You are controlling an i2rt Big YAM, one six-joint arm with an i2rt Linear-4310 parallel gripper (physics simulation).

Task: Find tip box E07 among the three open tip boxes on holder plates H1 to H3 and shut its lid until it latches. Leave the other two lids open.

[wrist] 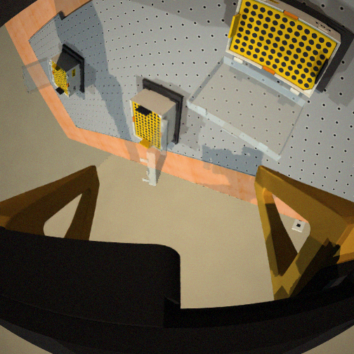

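Note:
Three tip boxes with yellow, black-holed tops show, all with clear lids open. The nearest and largest tip box (285,42) is at the upper right; its lid (247,107) lies folded back towards the lower left. Small dark marks on its rim look like an upside-down label, too blurred to read surely. The middle tip box (147,124) has its lid (152,169) seen nearly edge-on, reaching over the board's edge. The small far-left tip box (61,79) has its lid (36,75) swung out left. My gripper (176,174) is open and empty, its fingers below the boxes in view.
The boxes stand at dark holder plates (178,120) on a grey perforated board (195,75) with an orange wooden border (200,170). Beige floor (175,215) shows beyond the border. A small white square with a dark centre (298,225) shows by the right finger.

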